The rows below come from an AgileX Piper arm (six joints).
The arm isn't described. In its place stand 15 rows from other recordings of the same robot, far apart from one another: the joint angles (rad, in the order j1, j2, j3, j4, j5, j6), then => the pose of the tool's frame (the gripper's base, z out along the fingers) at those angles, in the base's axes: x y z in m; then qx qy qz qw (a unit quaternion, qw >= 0).
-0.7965 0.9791 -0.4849 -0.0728 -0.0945 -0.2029 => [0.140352, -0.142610, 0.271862, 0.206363, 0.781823, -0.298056, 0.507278]
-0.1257 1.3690 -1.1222 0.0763 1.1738 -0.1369 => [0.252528, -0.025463, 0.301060, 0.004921, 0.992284, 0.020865, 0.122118]
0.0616 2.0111 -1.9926 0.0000 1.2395 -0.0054 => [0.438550, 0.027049, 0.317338, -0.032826, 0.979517, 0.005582, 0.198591]
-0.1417 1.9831 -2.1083 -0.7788 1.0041 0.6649 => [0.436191, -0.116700, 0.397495, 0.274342, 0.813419, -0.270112, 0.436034]
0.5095 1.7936 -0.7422 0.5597 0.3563 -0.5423 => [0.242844, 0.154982, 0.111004, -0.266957, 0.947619, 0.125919, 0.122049]
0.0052 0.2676 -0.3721 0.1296 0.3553 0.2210 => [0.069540, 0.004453, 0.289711, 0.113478, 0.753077, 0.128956, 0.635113]
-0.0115 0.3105 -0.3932 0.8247 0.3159 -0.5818 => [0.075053, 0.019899, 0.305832, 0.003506, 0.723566, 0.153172, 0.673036]
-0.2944 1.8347 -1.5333 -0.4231 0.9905 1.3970 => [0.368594, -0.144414, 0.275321, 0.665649, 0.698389, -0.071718, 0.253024]
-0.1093 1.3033 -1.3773 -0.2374 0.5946 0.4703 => [0.285895, -0.043434, 0.430707, 0.194113, 0.815196, -0.010960, 0.545579]
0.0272 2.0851 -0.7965 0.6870 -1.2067 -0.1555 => [0.357923, -0.044213, 0.117493, 0.245842, 0.689331, -0.179425, 0.657412]
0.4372 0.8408 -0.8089 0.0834 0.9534 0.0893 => [0.129914, 0.067540, 0.324085, -0.151846, 0.930913, 0.124482, 0.307974]
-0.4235 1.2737 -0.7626 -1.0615 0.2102 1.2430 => [0.238573, -0.125728, 0.276192, 0.304574, 0.809154, -0.136317, 0.483655]
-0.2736 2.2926 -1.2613 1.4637 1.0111 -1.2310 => [0.407864, -0.034827, 0.075286, 0.068757, 0.858401, 0.453464, 0.229763]
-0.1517 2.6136 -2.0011 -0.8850 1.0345 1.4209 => [0.491784, -0.136423, 0.059017, 0.486431, 0.791828, -0.294439, 0.222933]
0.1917 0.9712 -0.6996 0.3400 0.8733 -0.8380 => [0.160933, 0.054928, 0.278211, -0.406577, 0.865299, 0.065664, 0.285728]
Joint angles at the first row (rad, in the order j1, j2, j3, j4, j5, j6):
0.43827 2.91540 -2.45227 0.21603 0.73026 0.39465
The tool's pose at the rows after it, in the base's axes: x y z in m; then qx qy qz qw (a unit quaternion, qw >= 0):
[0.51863, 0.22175, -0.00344, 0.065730, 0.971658, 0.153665, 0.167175]
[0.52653, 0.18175, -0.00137, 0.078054, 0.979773, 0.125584, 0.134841]
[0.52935, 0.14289, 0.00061, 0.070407, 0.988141, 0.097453, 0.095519]
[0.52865, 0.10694, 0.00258, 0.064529, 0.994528, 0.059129, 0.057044]
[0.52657, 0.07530, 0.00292, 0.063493, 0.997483, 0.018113, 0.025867]
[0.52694, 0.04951, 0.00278, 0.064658, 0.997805, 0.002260, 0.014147]
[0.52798, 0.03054, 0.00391, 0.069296, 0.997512, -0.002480, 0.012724]
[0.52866, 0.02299, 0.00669, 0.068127, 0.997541, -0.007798, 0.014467]
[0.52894, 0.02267, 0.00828, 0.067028, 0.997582, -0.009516, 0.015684]
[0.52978, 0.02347, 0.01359, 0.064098, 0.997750, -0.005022, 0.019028]
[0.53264, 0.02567, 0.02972, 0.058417, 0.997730, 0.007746, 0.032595]
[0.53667, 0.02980, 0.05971, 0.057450, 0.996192, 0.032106, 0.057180]
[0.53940, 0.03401, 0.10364, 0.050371, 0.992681, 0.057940, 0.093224]
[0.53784, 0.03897, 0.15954, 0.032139, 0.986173, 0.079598, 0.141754]
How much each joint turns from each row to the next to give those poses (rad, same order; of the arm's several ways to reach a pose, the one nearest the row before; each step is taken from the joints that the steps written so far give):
-0.05479 -0.00101 -0.00229 -0.03107 0.03533 0.01853
-0.07188 -0.00800 -0.00442 -0.01758 0.10298 -0.02878
-0.06873 -0.00905 -0.00004 -0.01617 0.11248 -0.06840
-0.05780 -0.00789 0.00009 -0.05392 0.10808 -0.04046
-0.04733 -0.00309 0.00100 -0.07001 0.08262 -0.02054
-0.04406 0.00000 -0.00001 -0.02728 0.02918 -0.03190
-0.03449 -0.00302 0.00185 -0.00876 0.00523 -0.02218
-0.01250 -0.00579 0.00119 -0.01135 0.00230 -0.01097
0.00000 -0.00295 -0.00010 -0.00391 0.00103 -0.00091
0.00002 -0.01041 0.00075 0.00886 0.00190 -0.00895
-0.00001 -0.03093 0.00124 0.02430 -0.00010 -0.01936
-0.00001 -0.05571 -0.00019 0.04623 0.00225 -0.01507
0.00001 -0.08139 0.00077 0.04776 0.00460 -0.02368
0.00309 -0.10414 0.00267 0.03953 0.00214 -0.03612

